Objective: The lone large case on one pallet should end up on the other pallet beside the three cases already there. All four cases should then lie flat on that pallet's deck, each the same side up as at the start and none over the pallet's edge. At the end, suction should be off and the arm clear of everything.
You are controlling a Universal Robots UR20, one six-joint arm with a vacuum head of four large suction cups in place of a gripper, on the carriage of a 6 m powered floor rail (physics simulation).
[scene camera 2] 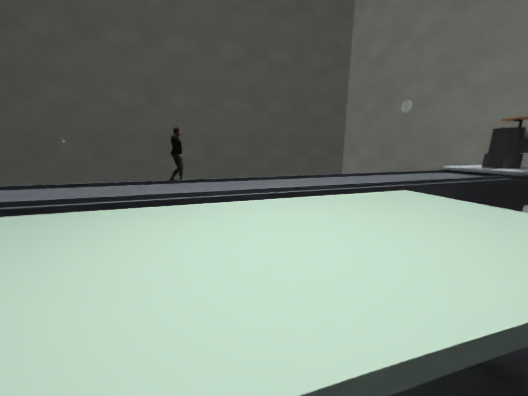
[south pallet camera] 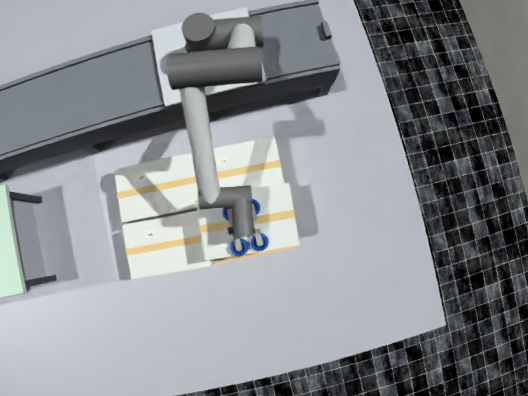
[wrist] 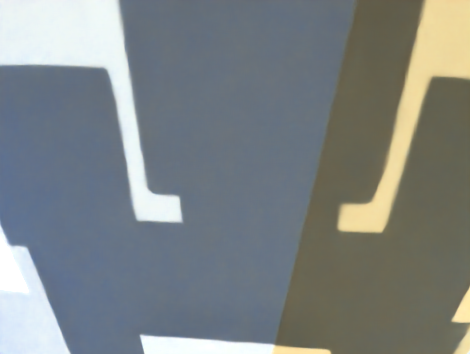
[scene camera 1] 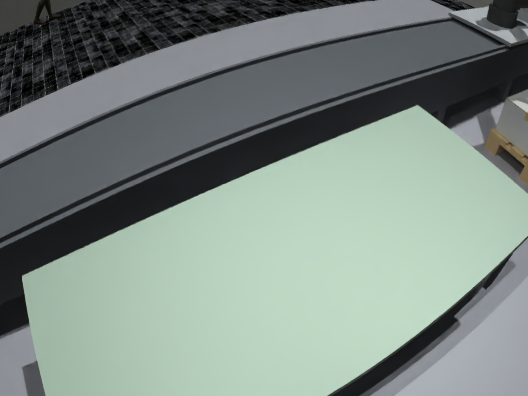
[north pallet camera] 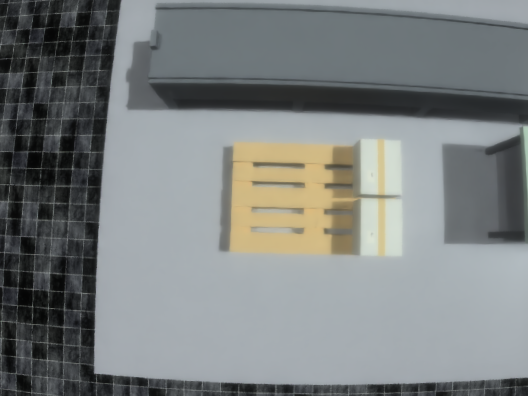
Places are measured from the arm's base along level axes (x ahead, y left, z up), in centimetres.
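Where they show: hand at its tool point: (wrist: pixel 243 253); arm's base at its link origin: (scene camera 2: pixel 500 167) (scene camera 1: pixel 500 22).
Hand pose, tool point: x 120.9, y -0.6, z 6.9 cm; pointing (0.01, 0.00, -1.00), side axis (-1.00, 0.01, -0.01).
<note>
Each offset is from my tool point to the top centre of the thing. "spot": to the spot under its first point. Level surfaces: height alone.
My suction head (south pallet camera: pixel 244 227) is shut on the large white case (south pallet camera: pixel 280 197) (wrist: pixel 55 32) in the south pallet camera. The case looks level and larger than its neighbours, so it hangs above the south pallet (south pallet camera: pixel 255 254), whose orange edge shows below it. Its left edge overlaps the view of the lower left case {dx -1.6, dy -57.3, dz -23.6 cm} (south pallet camera: pixel 167 265). The upper left case {dx -41.6, dy -55.2, dz -23.6 cm} (south pallet camera: pixel 132 207) and upper right case {dx -38.7, dy +3.1, dz -23.6 cm} (south pallet camera: pixel 262 150) lie behind. The gap under the held case is hidden. The wrist view shows its top and yellow tape {spot: dx -2.8, dy -6.4, dz +2.2 cm} (wrist: pixel 440 40), under the head's shadow.
The north pallet (north pallet camera: pixel 270 195) bears two smaller white cases (north pallet camera: pixel 370 165) (north pallet camera: pixel 370 215) at its right end. A pale green table {dz -10.9 cm} (scene camera 1: pixel 300 250) (scene camera 2: pixel 250 275) (south pallet camera: pixel 10 240) stands left of the south pallet. The floor rail (south pallet camera: pixel 90 90) (north pallet camera: pixel 325 50) runs behind. A person (scene camera 2: pixel 176 150) stands beyond the rail.
</note>
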